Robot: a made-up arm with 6 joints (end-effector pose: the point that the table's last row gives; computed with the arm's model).
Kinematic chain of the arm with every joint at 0, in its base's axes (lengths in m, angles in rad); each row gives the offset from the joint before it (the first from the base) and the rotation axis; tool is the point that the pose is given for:
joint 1: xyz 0 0 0.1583 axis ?
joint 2: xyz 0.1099 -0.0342 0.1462 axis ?
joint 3: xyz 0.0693 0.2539 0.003 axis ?
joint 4: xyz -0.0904 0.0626 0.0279 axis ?
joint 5: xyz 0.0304 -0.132 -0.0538 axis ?
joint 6: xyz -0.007 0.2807 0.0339 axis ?
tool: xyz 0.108 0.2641 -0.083
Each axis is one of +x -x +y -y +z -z.
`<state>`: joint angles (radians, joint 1 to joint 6).
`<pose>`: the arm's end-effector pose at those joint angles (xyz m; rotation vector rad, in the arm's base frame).
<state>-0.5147 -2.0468 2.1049 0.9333 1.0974 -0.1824</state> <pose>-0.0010 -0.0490 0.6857 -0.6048 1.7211 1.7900</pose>
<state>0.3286 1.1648 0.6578 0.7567 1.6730 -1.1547</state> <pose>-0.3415 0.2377 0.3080 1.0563 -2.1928 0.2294</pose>
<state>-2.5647 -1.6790 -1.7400 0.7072 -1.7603 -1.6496</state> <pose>0.4957 -0.2284 0.1093 1.9152 0.8896 -0.3189</pose>
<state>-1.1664 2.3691 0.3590 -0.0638 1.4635 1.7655</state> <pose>-0.3931 0.0496 0.1610 -1.4500 2.7797 0.0684</pose>
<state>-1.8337 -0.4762 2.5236 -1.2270 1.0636 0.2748</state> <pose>-0.0880 0.6117 0.0405 0.2485 0.3000 0.9057</pose>
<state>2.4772 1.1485 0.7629 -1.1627 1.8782 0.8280</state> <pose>0.0295 0.4921 0.0246 -0.7150 -0.5218 0.1194</pose>
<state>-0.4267 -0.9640 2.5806 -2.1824 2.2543 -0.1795</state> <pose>0.0492 0.5616 0.7722 0.6098 -0.2107 0.8250</pose>
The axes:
joint 1: -y
joint 2: -x
joint 3: -y
joint 4: -z
joint 5: +x
joint 6: +y

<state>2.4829 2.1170 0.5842 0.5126 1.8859 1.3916</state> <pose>0.3220 0.1537 0.0842 -0.6991 -1.2529 -0.3489</pose>
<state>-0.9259 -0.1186 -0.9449 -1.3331 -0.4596 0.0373</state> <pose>0.0877 0.4663 0.6008 0.9723 1.1897 1.1758</pose>
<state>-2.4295 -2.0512 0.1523 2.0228 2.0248 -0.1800</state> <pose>0.4356 -0.5477 0.1922 2.0655 0.8257 1.9203</pose>
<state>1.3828 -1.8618 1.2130 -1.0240 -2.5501 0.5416</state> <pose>0.0263 -0.4067 0.7515 0.5656 -0.6325 -1.8701</pose>
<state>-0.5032 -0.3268 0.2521 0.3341 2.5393 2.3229</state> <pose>-0.1146 -0.2805 0.4987 1.5708 0.2223 2.1865</pose>
